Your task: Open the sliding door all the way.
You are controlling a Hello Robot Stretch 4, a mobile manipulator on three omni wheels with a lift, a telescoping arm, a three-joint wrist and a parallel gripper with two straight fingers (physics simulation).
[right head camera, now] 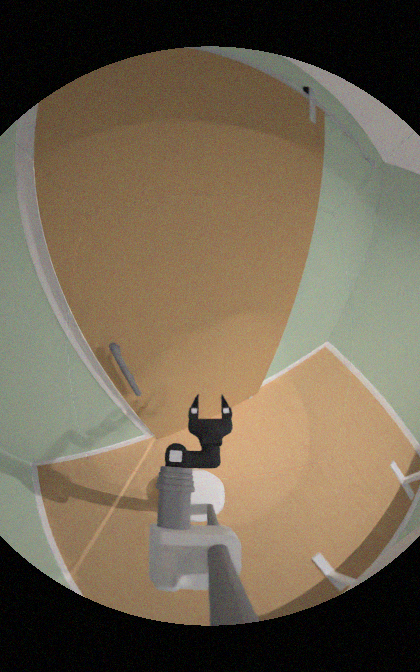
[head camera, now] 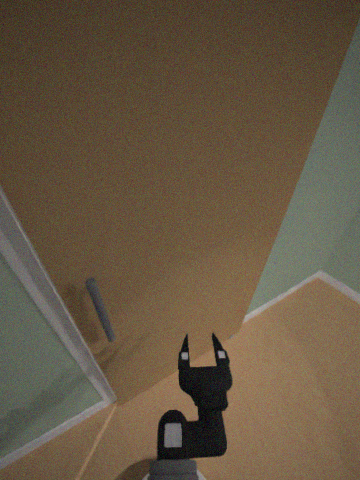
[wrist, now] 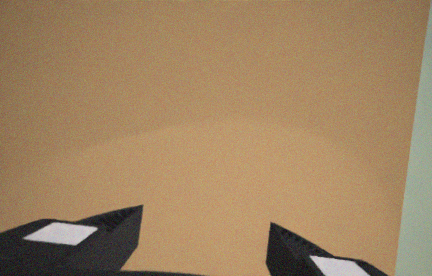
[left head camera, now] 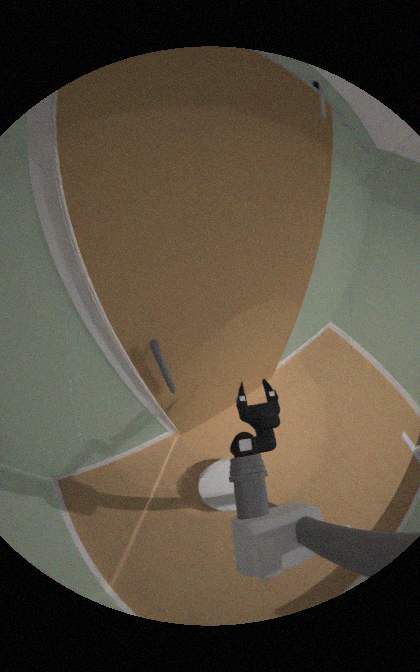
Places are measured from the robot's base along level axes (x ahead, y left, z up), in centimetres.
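Pixels of known places: gripper, fingertip midpoint: (head camera: 199, 335) (wrist: 204, 233).
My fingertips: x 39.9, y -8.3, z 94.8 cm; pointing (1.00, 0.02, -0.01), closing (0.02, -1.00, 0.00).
Behind a point stands the place of what it marks.
The sliding door (head camera: 175, 175) @(x 62.7, y -0.3, z 137.8 cm) (left head camera: 200, 225) (right head camera: 185, 225) (wrist: 215, 100) @(x 66.2, y -6.9, z 107.0 cm) is a large brown panel in front of me. It stands against the white door frame (head camera: 60, 315) @(x 47.1, y 38.7, z 94.8 cm) (left head camera: 107, 345) (right head camera: 82, 350) on its left. Its grey bar handle (head camera: 101, 310) @(x 43.2, y 21.6, z 103.3 cm) (left head camera: 163, 366) (right head camera: 125, 369) is near the door's left edge, upright. My gripper (head camera: 200, 334) @(x 39.9, y -8.3, z 94.8 cm) (left head camera: 253, 381) (right head camera: 210, 396) (wrist: 204, 233) @(x 39.9, y -8.3, z 94.8 cm) is open and empty, to the right of the handle and apart from it. In the wrist view the door fills most of the picture behind the fingers, and the handle does not show.
Green wall (head camera: 310, 215) @(x 117.2, y -91.2, z 97.8 cm) (left head camera: 350, 250) (right head camera: 345, 260) (wrist: 419, 165) @(x 105.4, y -68.8, z 101.0 cm) stands right of the door, with a white baseboard (head camera: 280, 298) @(x 124.2, y -107.3, z 1.0 cm) (right head camera: 295, 365) meeting a corner. More green wall (head camera: 30, 350) @(x 41.8, y 51.5, z 81.4 cm) is left of the frame. A door hanger (left head camera: 322, 102) (right head camera: 312, 107) shows at the door's top. White table feet (right head camera: 327, 570) stand at lower right.
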